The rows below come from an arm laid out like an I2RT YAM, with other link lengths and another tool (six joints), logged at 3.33 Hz.
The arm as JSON. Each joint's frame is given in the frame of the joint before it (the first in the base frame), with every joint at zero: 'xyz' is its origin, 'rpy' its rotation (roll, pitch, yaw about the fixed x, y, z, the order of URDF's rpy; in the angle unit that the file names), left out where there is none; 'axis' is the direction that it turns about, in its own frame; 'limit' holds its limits. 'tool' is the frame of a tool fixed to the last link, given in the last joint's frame.
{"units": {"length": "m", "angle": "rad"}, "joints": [
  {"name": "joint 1", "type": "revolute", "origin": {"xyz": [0.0, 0.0, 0.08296]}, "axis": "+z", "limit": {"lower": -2.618, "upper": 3.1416}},
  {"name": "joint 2", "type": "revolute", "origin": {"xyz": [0.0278, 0.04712, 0.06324]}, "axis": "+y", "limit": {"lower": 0.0, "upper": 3.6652}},
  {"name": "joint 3", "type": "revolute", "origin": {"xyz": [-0.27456, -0.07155, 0.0]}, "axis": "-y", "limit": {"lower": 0.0, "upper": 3.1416}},
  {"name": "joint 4", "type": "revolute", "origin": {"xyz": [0.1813, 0.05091, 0.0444]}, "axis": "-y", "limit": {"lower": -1.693, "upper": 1.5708}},
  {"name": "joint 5", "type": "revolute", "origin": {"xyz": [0.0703, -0.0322, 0.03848]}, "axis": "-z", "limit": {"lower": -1.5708, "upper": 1.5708}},
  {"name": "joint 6", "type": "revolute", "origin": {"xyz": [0.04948, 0.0, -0.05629]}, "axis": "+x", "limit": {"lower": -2.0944, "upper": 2.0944}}
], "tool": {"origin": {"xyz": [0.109, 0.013, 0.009], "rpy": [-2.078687, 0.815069, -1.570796]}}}
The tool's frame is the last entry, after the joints.
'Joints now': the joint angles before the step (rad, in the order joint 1, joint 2, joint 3, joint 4, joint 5, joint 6). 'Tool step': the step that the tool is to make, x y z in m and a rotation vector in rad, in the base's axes. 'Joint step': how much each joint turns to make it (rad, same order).
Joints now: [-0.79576 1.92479 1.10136 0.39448 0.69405 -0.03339]
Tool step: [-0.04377 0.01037 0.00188 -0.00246 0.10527 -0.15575]
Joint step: [-0.00902 -0.06096 -0.05733 -0.07184 0.16575 -0.00499]
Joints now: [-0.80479 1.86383 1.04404 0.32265 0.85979 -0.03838]
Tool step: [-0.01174 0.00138 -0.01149 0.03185 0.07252 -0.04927]
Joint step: [-0.00361 0.02012 0.00438 -0.05381 0.05471 -0.00470]
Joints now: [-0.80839 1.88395 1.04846 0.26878 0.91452 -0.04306]
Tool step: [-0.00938 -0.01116 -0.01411 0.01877 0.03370 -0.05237]
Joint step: [-0.02798 0.05995 0.03005 -0.01159 0.02691 0.00600]
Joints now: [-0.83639 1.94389 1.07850 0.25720 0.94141 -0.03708]
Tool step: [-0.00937 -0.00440 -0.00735 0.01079 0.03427 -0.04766]
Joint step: [-0.01455 0.03165 0.01918 -0.02481 0.03763 0.00785]
